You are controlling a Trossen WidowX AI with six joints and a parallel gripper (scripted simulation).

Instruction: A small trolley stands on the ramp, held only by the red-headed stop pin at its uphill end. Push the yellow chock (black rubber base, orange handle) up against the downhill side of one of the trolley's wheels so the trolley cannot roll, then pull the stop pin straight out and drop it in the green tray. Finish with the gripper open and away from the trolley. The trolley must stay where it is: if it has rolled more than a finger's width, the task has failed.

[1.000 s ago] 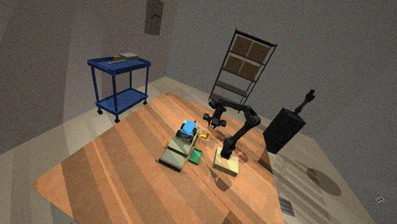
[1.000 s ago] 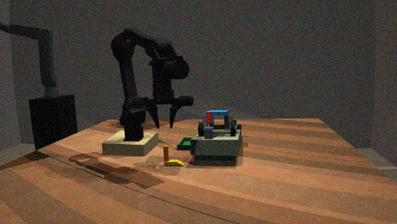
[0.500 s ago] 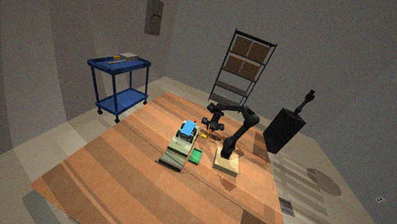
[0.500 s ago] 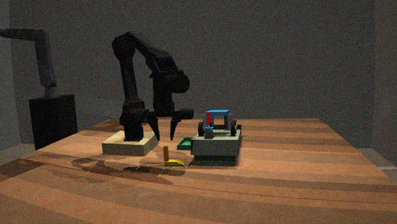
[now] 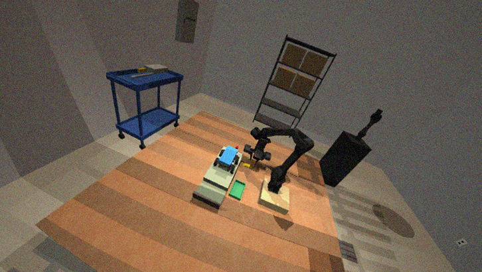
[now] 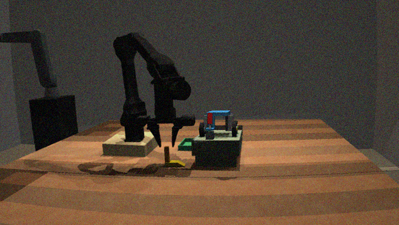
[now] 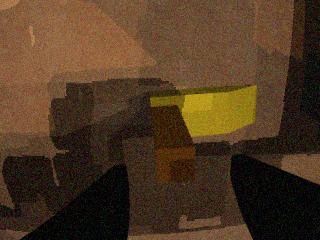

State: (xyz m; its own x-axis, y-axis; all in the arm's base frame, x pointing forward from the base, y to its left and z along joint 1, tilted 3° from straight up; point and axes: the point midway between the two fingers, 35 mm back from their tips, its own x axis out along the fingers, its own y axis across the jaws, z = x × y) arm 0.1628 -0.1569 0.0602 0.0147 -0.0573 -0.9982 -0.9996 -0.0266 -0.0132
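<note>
The yellow chock lies 4 cm below my gripper tip and 2 cm ahead of it. Round my gripper tip: ramp (17 cm ahead, 13 cm to the left, 2 cm below); then red-headed stop pin (14 cm ahead, 6 cm above, 3 cm to the left); then blue trolley (16 cm ahead, 13 cm to the left, 5 cm above).
</note>
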